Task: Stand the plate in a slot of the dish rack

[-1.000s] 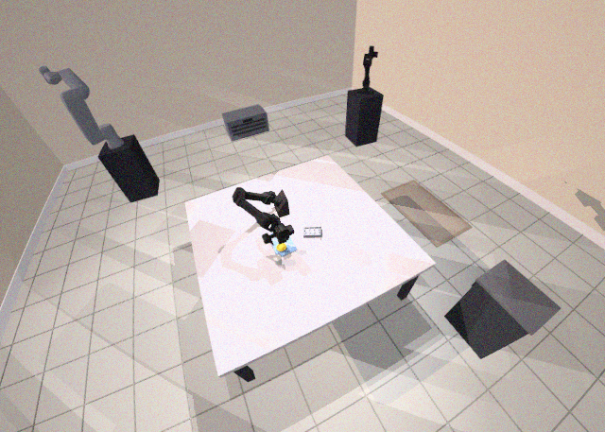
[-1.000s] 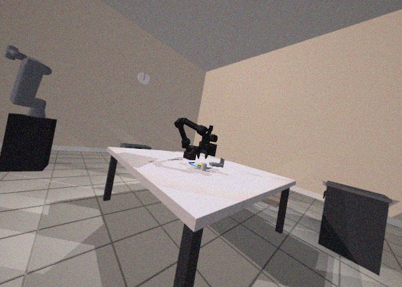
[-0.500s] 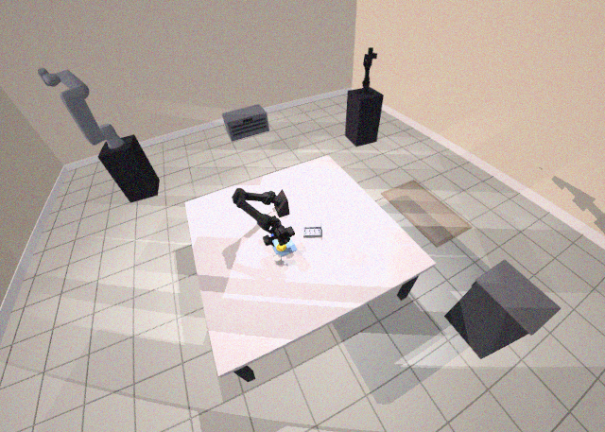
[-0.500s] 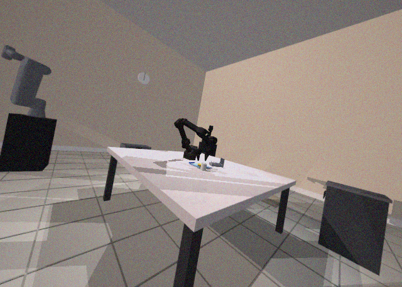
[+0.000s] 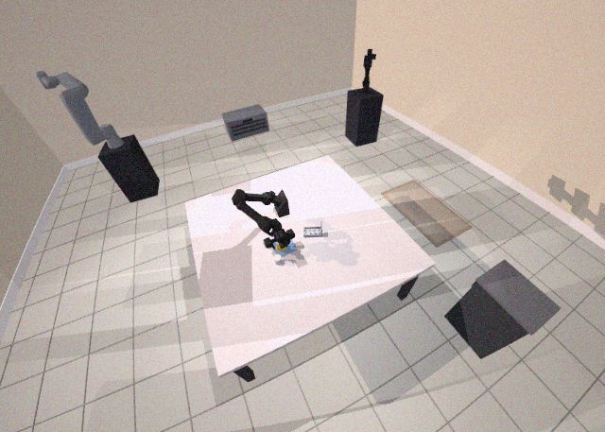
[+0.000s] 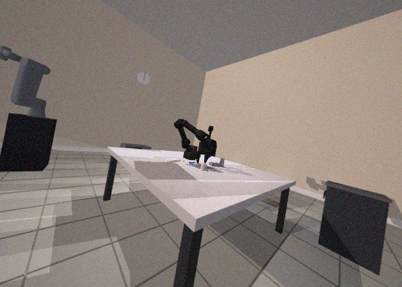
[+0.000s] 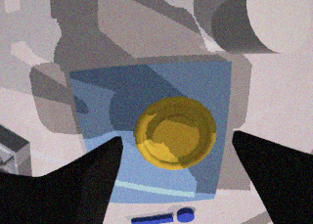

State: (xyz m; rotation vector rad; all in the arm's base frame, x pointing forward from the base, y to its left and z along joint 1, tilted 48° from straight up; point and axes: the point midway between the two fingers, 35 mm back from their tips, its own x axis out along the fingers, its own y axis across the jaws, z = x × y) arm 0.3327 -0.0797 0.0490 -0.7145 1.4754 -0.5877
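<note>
Right now the yellow plate is 10 mm below my gripper tip. Round my gripper tip: blue mat 20 mm to the left, 20 mm below, 20 mm behind; blue spoon 130 mm behind, 20 mm below; white cup 80 mm ahead, 50 mm to the right.
</note>
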